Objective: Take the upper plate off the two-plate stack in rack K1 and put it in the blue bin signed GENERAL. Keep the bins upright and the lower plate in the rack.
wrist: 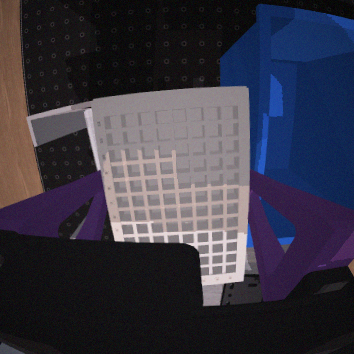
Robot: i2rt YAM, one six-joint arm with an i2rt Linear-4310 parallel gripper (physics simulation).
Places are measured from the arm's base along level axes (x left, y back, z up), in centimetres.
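Pixels of known places: gripper, fingertip midpoint: (176,176).
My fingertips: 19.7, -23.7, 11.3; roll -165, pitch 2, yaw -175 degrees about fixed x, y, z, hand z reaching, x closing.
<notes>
For each thing: its middle in the pictures, then the offset to it from my fingertips, as dx, dy, dz. "spot": a spot on its surface instead. Level surfaces: height alone.
- pale multi-well plate, body centre: (177,200) -0.2, +1.2, +0.9
- blue bin, body centre: (284,124) -11.6, -3.4, -10.8
- thin grey frame corner, surface spot: (57,112) spot: +10.9, -2.8, -5.2
- black perforated board, surface height: dz -19.7
- wooden surface, surface height: dz -21.0
A pale multi-well plate (172,150) is between the two purple fingers of my gripper (176,176), which is shut on its left and right sides. Its far part is in shade and its near part is brightly lit; the black gripper body hides its near left corner. A blue bin (315,130) stands open at the right, its near wall partly behind the plate and the right finger. No GENERAL sign shows on the part in view. The lower plate and rack K1 cannot be made out for certain.
A thin grey frame corner (57,112) with a white edge shows at the left, partly behind the held plate. A black perforated board (140,45) lies below, with a wooden surface (9,100) at the far left. A dark slotted object (242,289) shows at the bottom.
</notes>
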